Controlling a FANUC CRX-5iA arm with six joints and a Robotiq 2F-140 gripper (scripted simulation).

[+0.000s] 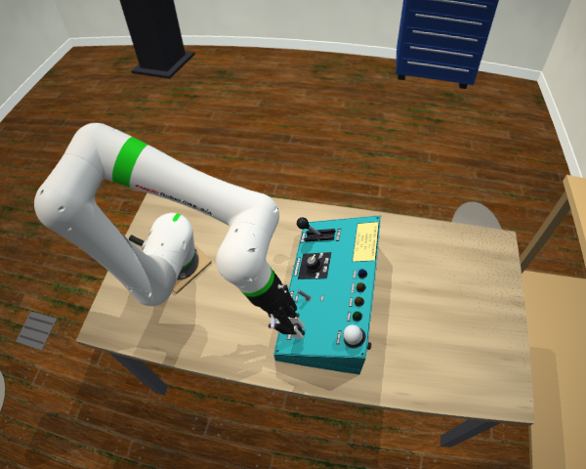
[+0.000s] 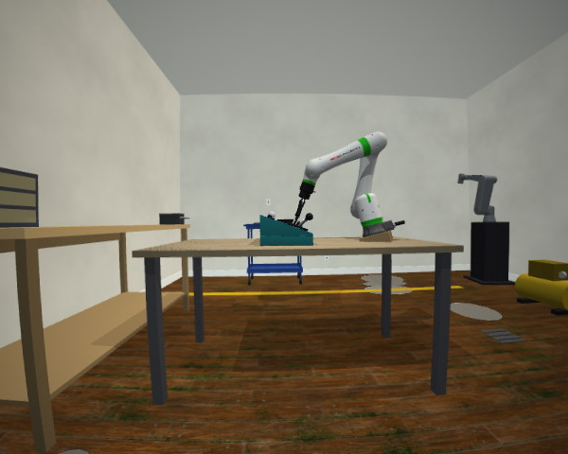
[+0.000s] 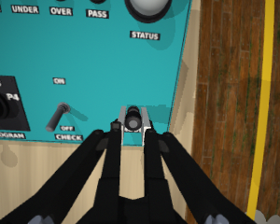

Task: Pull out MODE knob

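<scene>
Now: hand 10 mm short of the black mode knob and 20 mm above it. From my hand the other things lie so: check toggle: 20 mm behind, 120 mm to the left, 20 mm below; program rotary selector: 30 mm behind, 250 mm to the left, 20 mm below; teal console: 10 mm ahead, 180 mm to the left, 40 mm below.
</scene>
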